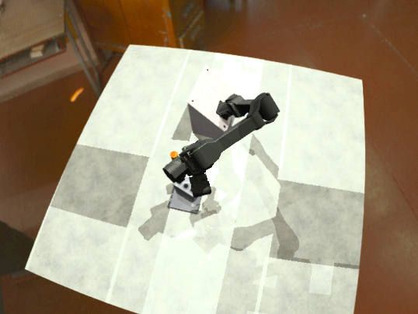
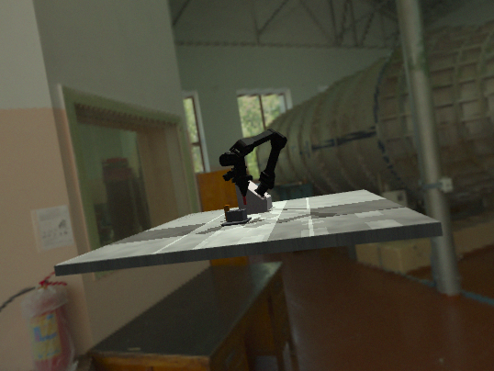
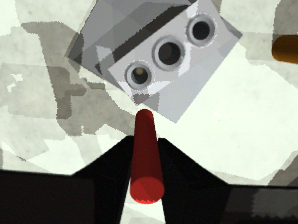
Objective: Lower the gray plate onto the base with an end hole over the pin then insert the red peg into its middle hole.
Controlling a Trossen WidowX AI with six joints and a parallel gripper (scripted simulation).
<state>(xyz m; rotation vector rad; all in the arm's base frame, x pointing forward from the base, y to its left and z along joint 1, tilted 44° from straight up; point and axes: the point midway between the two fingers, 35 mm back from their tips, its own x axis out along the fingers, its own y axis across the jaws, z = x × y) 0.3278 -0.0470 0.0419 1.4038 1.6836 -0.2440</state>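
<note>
My gripper tip is 7 cm above the gray plate, 5 cm to the left of it and 1 cm short of it. Round my gripper tip: orange cylinder (13 cm to the right, 10 cm behind, 8 cm below); then square base (11 cm below, 4 cm to the right, 2 cm ahead); then red peg (right at my gripper tip).
</note>
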